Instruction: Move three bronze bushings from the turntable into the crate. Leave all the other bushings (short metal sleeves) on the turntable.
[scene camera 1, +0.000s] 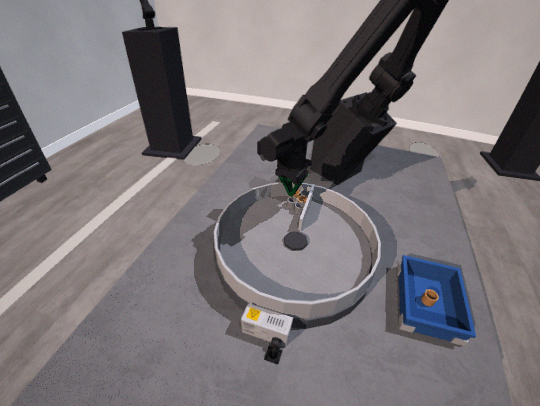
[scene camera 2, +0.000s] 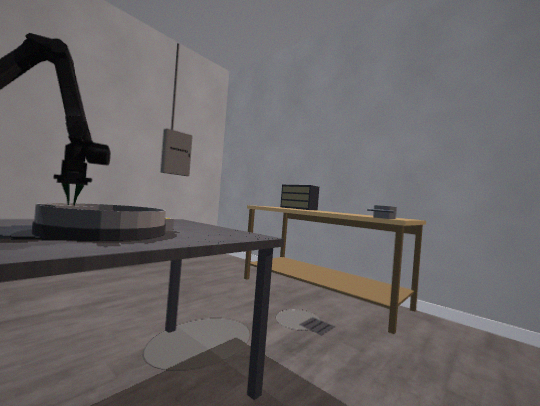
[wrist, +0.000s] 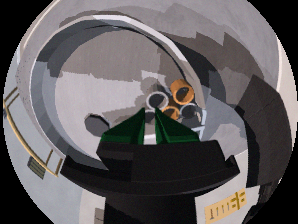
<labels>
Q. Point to a round turntable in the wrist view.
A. At 98, 76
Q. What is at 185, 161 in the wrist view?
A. My gripper.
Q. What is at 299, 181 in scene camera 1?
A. My gripper.
</labels>
